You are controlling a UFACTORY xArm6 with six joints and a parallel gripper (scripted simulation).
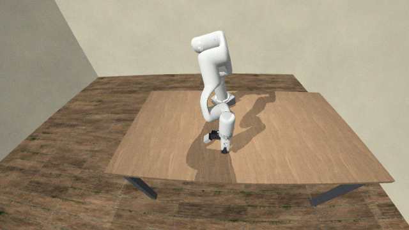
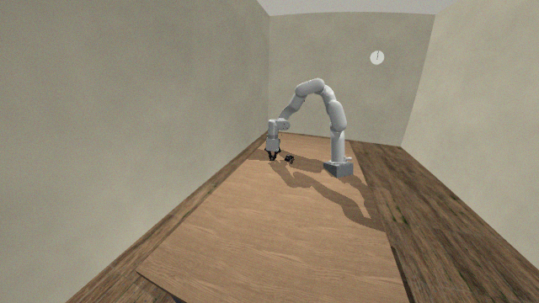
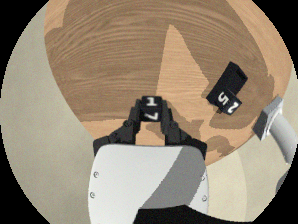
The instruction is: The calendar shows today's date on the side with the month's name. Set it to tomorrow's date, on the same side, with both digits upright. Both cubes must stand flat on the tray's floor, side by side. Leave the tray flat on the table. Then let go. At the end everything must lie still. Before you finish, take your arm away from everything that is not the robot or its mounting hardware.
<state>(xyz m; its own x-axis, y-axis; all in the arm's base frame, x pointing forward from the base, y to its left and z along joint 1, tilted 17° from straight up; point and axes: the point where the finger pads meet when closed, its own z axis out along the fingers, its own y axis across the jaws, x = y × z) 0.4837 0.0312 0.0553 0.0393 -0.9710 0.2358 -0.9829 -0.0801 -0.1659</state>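
Now: the calendar cube 120 mm behind my hand and 40 mm to the right of it.
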